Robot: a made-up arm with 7 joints.
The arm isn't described. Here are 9 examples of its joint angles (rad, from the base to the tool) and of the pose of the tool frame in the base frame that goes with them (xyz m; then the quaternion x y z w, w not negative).
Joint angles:
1: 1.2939 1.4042 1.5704 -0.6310 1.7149 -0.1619 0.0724
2: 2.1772 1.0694 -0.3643 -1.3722 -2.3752 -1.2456 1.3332
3: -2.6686 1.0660 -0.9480 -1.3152 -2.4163 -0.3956 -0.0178
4: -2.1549 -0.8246 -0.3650 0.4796 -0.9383 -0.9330 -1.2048
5: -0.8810 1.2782 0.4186 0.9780 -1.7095 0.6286 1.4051
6: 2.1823 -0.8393 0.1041 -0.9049 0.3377 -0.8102 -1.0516
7: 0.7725 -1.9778 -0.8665 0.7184 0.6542 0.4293 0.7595
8: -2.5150 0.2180 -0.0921 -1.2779 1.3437 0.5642 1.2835
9: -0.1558 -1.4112 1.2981 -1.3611 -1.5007 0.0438 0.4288
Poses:
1: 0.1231 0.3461 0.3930 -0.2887 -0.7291 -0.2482 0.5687
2: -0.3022 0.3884 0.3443 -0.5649 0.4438 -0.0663 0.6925
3: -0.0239 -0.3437 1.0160 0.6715 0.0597 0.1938 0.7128
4: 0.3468 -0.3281 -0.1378 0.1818 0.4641 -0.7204 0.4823
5: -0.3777 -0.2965 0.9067 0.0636 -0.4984 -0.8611 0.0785
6: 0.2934 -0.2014 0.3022 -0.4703 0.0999 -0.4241 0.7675
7: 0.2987 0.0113 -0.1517 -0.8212 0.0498 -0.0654 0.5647
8: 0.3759 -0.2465 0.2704 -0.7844 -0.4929 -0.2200 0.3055
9: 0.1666 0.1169 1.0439 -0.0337 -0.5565 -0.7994 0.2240
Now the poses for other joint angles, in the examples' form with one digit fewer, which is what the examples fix.
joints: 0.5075 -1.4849 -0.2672 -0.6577 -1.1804 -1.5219 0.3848
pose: 0.134 0.035 0.652 -0.153 -0.163 -0.931 0.288
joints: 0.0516 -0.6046 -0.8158 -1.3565 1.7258 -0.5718 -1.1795
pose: 0.148 -0.363 0.432 -0.825 -0.072 -0.560 0.014
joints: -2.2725 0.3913 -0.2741 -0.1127 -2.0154 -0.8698 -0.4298
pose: -0.553 0.054 0.255 -0.083 -0.490 0.581 0.645
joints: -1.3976 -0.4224 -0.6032 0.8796 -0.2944 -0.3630 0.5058
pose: 0.386 -0.219 -0.142 0.720 0.598 -0.333 0.116
